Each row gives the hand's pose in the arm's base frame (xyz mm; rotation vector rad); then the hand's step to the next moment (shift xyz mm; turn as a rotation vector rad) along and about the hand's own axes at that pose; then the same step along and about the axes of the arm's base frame.
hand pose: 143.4 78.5 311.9 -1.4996 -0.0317 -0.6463
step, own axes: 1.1 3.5 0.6 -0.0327 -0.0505 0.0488
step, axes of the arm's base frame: 2.6 -0.1 -2.7 -0.0303 0.0605 0.0377
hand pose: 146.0 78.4 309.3 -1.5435 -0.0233 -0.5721
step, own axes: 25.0 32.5 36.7 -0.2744 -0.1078 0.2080
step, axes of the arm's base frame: 45.8 23.8 -19.1 -0.2077 0.2948 0.0115
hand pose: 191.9 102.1 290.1 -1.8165 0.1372 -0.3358
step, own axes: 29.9 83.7 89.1 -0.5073 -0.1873 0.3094
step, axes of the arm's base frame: 61.8 51.8 -96.6 -0.4054 0.4723 0.0275
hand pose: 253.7 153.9 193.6 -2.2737 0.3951 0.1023
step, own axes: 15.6 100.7 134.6 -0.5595 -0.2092 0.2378
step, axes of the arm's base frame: -9.7 32.8 -165.3 -0.4518 0.4460 0.1016
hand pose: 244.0 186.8 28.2 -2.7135 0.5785 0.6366
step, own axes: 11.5 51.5 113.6 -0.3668 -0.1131 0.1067
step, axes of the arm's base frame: -54.1 -7.1 -112.7 -0.2892 0.2533 0.1043
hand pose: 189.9 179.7 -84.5 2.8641 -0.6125 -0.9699
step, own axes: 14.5 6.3 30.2 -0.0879 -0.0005 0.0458
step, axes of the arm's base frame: -9.7 -9.2 -31.4 -0.0907 0.0377 0.0135
